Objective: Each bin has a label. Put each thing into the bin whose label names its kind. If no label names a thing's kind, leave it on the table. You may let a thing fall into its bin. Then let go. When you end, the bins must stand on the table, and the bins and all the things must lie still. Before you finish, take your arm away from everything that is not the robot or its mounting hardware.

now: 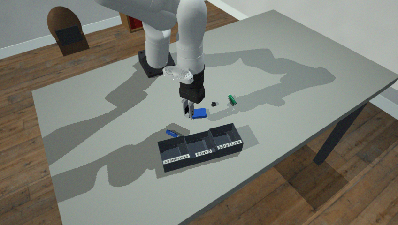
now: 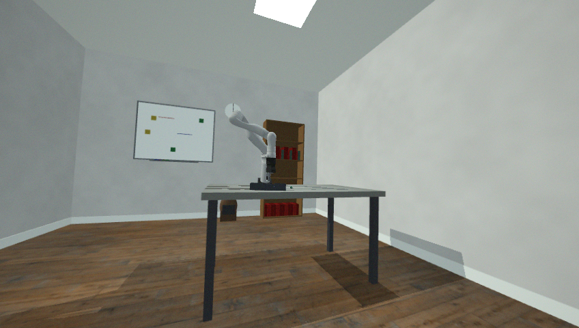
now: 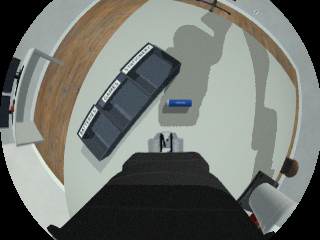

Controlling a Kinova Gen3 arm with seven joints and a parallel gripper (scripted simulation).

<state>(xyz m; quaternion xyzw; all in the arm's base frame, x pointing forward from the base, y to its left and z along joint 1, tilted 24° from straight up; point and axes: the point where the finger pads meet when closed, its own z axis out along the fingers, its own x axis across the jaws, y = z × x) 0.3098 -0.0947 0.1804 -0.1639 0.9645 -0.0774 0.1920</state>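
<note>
Now: hand 70 mm above the blue block, 60 mm to the right of it and 20 mm past it. Also, from my hand: blue battery: 70 mm to the right, 70 mm below, 10 mm behind; then black piece: 140 mm to the left, 70 mm below, 20 mm behind; then small white thing: 10 mm below.
</note>
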